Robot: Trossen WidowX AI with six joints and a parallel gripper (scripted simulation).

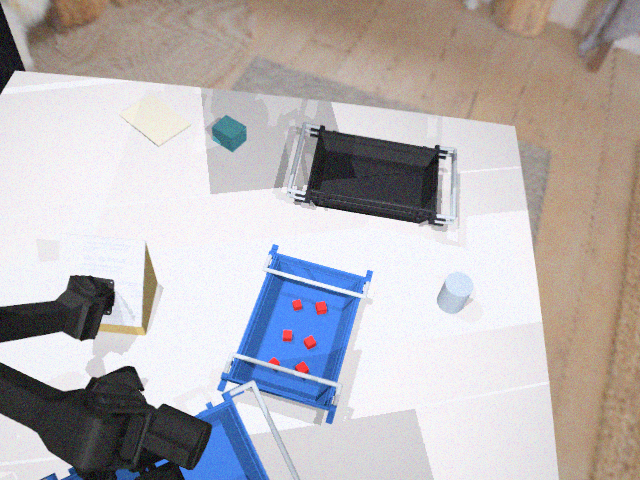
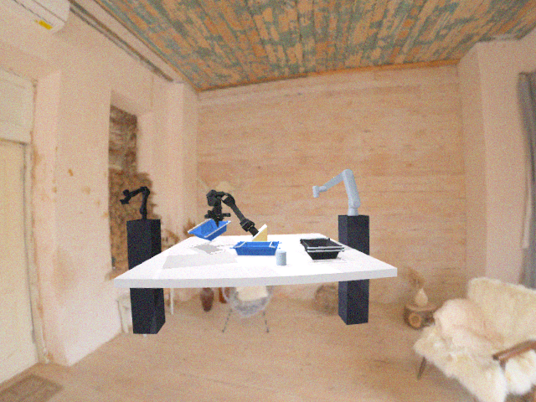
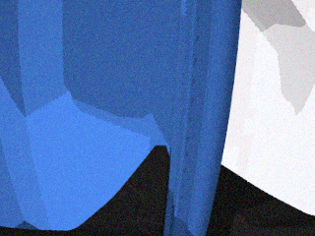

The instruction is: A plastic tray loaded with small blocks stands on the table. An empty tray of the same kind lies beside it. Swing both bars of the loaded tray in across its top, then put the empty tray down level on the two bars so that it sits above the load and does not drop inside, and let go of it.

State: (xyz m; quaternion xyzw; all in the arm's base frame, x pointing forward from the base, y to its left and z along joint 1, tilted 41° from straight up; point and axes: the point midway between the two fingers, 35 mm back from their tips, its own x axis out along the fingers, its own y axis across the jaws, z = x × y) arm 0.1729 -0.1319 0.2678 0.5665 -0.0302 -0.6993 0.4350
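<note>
The blue tray is 50 mm ahead of my gripper tip and 70 mm to the right of it. The rest, counted from my gripper tip: grey cylinder 480 mm ahead, 390 mm to the left, 120 mm below; then teal cube 20 mm behind, 750 mm to the left, 130 mm below; then cream sheet 210 mm behind, 790 mm to the left, 150 mm below.
</note>
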